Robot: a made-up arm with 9 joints. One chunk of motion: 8 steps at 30 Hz.
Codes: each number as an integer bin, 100 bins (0 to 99) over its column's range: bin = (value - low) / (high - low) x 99, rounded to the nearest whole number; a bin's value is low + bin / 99 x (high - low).
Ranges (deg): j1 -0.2..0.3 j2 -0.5..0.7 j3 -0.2..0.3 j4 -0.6..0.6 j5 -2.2..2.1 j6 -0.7..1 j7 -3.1..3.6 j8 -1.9..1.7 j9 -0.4..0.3
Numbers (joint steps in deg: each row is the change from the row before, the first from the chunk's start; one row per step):
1: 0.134 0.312 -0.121 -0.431 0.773 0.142 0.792 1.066 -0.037
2: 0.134 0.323 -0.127 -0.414 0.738 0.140 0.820 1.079 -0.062
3: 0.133 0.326 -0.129 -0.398 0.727 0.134 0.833 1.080 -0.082
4: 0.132 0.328 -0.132 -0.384 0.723 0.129 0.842 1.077 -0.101
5: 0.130 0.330 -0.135 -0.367 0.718 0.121 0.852 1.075 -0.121
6: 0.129 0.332 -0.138 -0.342 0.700 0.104 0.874 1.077 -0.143
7: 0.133 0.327 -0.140 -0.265 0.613 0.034 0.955 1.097 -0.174
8: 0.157 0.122 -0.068 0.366 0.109 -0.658 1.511 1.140 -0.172
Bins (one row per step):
1: 66 67 16 14 68 49 58 82 51
2: 66 68 14 15 68 49 58 82 48
3: 66 68 14 17 67 49 58 82 45
4: 66 68 13 18 67 48 58 82 42
5: 65 68 13 19 67 48 58 82 39
6: 65 69 12 21 67 47 59 82 36
7: 66 68 12 28 65 43 60 82 32
8: 71 51 26 80 53 2 68 84 32

